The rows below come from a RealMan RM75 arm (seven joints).
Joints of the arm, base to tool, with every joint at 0 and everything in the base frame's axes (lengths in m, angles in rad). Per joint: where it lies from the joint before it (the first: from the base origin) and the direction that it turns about. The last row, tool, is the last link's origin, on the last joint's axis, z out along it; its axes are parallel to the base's.
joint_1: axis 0 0 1 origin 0 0 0.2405
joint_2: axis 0 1 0 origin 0 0 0
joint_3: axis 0 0 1 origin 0 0 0.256
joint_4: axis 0 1 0 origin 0 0 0
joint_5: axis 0 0 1 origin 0 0 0.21
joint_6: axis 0 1 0 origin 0 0 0
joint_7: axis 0 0 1 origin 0 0 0.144
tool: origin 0 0 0
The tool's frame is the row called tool.
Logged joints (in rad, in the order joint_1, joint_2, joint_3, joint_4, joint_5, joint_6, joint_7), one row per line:
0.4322, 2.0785, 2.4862, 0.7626, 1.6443, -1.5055, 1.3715
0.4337, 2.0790, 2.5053, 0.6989, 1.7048, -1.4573, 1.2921
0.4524, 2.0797, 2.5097, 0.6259, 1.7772, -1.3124, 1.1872
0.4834, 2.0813, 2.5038, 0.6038, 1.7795, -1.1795, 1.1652
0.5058, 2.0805, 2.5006, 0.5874, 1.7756, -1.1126, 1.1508
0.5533, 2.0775, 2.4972, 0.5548, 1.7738, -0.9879, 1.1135
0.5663, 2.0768, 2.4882, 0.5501, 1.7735, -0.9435, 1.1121
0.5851, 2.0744, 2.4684, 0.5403, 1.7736, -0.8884, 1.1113
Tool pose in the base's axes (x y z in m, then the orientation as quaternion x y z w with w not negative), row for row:
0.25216, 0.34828, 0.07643, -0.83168, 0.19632, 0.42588, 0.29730
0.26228, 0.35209, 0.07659, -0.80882, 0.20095, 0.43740, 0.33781
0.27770, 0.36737, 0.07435, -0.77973, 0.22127, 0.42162, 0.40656
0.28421, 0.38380, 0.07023, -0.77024, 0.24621, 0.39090, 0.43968
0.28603, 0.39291, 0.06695, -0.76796, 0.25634, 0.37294, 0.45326
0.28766, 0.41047, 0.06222, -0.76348, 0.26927, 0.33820, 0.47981
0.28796, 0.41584, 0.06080, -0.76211, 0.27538, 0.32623, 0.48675
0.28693, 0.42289, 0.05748, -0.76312, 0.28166, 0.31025, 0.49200
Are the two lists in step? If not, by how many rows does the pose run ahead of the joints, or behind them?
They are in step.
